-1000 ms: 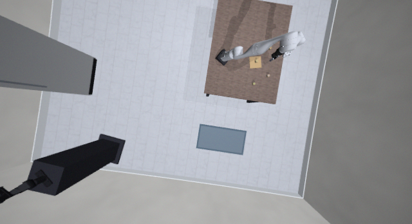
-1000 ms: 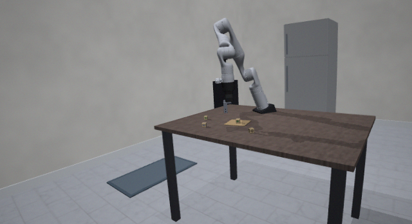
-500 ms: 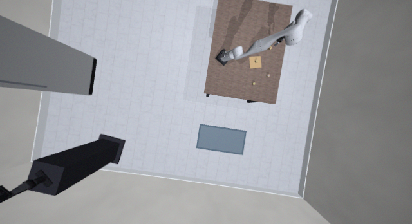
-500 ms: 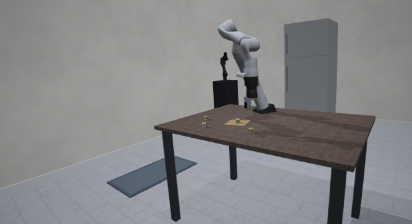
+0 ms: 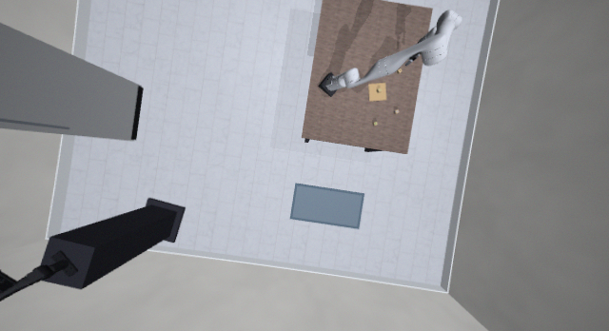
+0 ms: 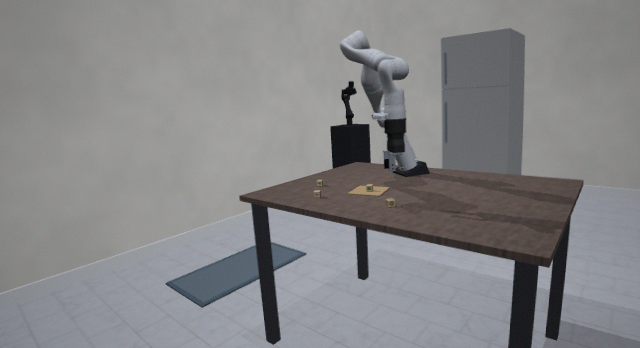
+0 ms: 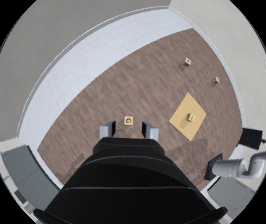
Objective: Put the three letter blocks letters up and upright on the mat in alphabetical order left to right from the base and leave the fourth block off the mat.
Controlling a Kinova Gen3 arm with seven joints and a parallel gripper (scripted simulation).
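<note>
My hand is 21 cm to the left of the mat, 15 cm above it and 12 cm past it. The rest, counted from my hand: tan block 32 cm to the right, 14 cm below, 8 cm ahead.
</note>
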